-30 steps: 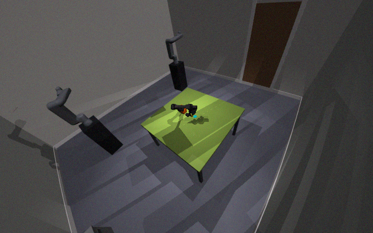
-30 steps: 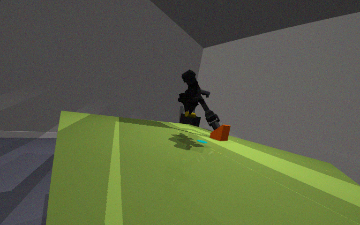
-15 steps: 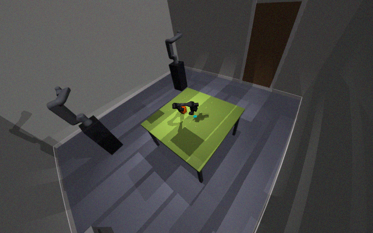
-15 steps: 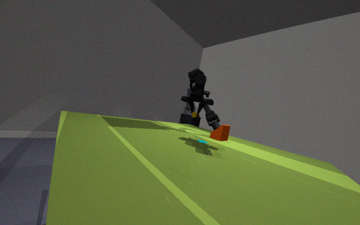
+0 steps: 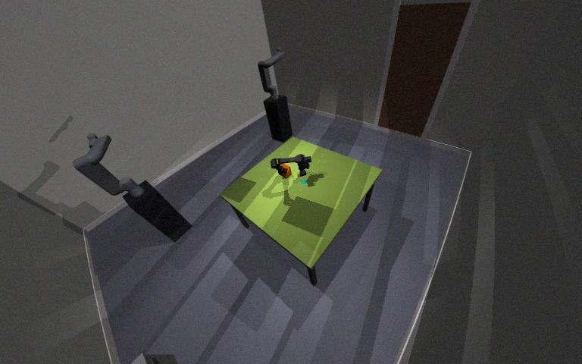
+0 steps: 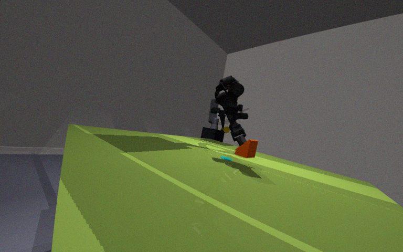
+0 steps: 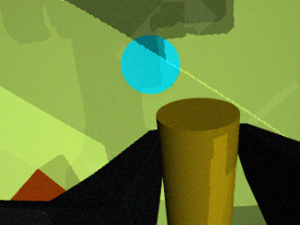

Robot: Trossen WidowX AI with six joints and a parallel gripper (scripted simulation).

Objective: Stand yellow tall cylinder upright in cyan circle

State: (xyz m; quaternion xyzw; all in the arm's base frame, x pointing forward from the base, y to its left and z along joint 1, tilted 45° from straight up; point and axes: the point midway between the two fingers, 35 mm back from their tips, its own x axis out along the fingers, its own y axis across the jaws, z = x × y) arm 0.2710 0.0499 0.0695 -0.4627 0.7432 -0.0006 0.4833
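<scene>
Right now the cyan circle is 150 mm below my gripper tip, 30 mm to the left of it and 10 mm behind it. From my gripper tip the other things lie so: yellow tall cylinder (20 mm to the right, 20 mm behind).
</scene>
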